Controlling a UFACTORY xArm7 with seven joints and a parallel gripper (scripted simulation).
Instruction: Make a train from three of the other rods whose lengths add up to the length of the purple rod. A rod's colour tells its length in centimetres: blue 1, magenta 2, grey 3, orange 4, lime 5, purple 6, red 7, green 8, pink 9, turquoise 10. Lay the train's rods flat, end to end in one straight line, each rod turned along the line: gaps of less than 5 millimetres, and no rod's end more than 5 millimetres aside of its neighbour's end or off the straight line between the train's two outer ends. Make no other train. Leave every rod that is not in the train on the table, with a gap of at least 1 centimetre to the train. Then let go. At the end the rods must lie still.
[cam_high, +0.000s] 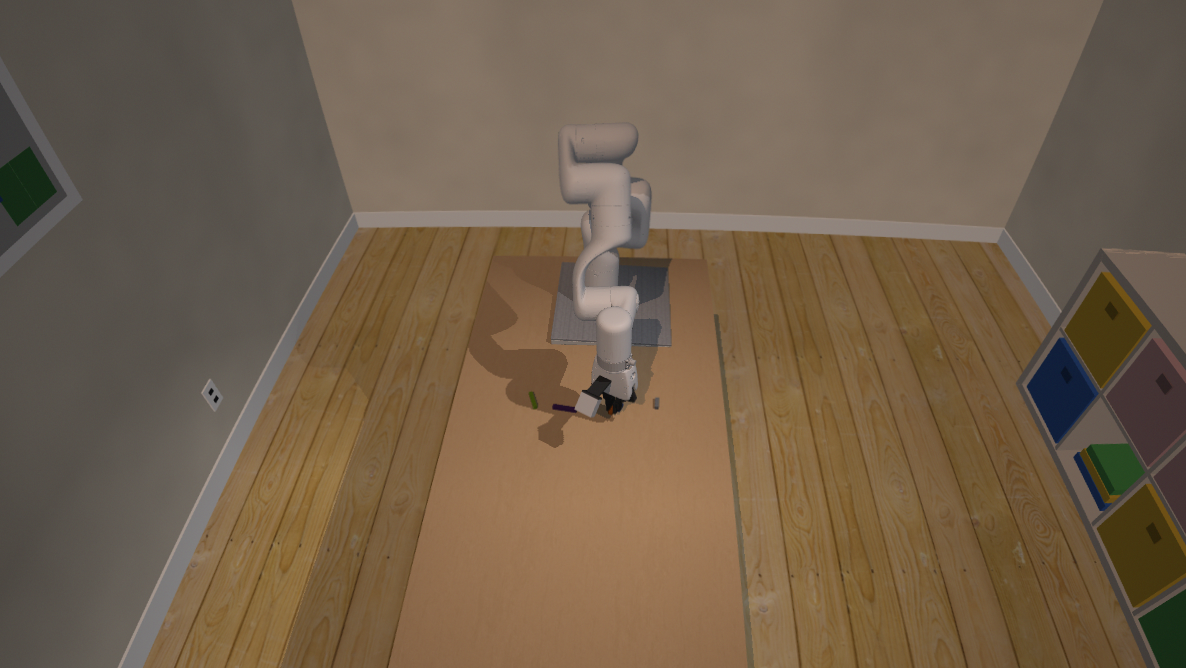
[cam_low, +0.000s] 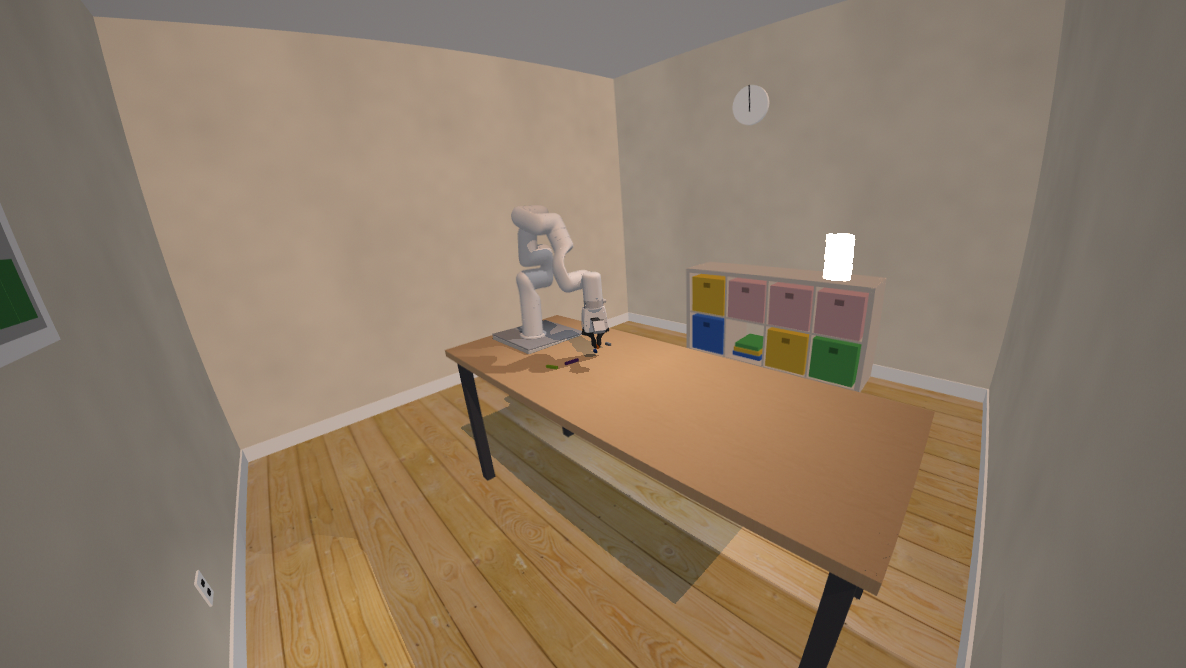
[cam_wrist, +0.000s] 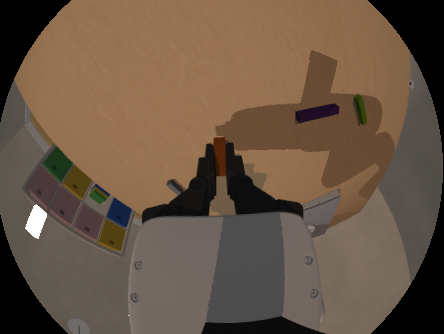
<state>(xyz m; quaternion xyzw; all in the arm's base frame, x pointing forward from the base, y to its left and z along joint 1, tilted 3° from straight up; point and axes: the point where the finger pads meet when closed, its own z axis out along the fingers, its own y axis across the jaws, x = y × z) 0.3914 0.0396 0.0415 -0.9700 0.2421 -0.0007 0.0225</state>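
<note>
Right now the grey rod is 110 mm to the left of my hand, 50 mm below it and 40 mm behind it. The rest, counted from my hand: lime rod: 200 mm to the right, 50 mm below, 50 mm behind; then purple rod: 120 mm to the right, 50 mm below, 20 mm behind; then orange rod: 20 mm below.
</note>
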